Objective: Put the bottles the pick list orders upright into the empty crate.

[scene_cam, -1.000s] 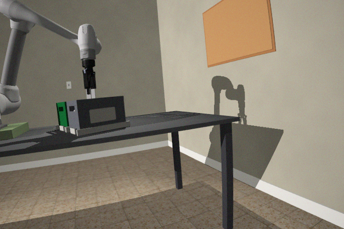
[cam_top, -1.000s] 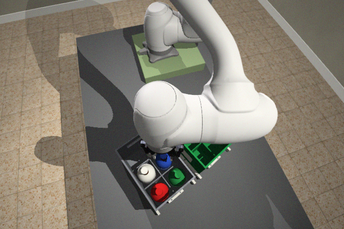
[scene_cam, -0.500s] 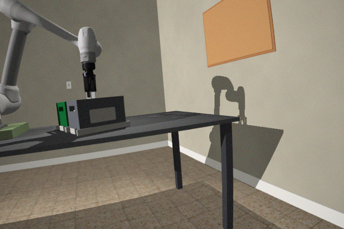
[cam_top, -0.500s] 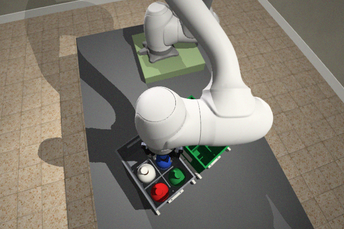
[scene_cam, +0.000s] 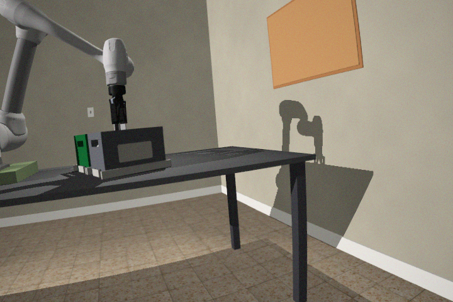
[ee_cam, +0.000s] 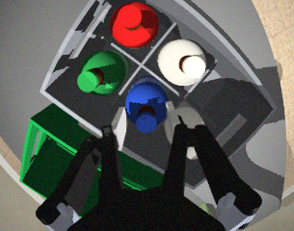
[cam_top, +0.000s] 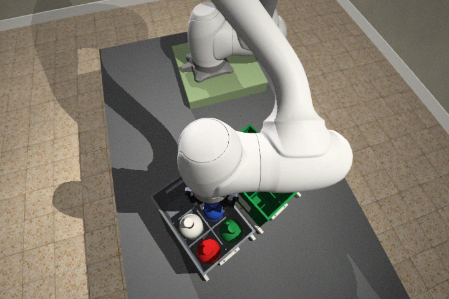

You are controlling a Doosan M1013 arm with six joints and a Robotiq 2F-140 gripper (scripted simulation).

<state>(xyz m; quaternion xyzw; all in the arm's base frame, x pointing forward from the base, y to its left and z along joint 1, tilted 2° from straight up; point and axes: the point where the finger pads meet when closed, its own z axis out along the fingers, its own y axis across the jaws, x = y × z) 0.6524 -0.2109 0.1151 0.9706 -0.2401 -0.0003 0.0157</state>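
Now: the blue bottle 8 cm below my hand. From my hand the other things lie so: green bottle (8 cm ahead, 3 cm to the left, 8 cm below); then red bottle (11 cm ahead, 6 cm to the right, 8 cm below); then grey crate (1 cm ahead, 4 cm to the right, 9 cm below).
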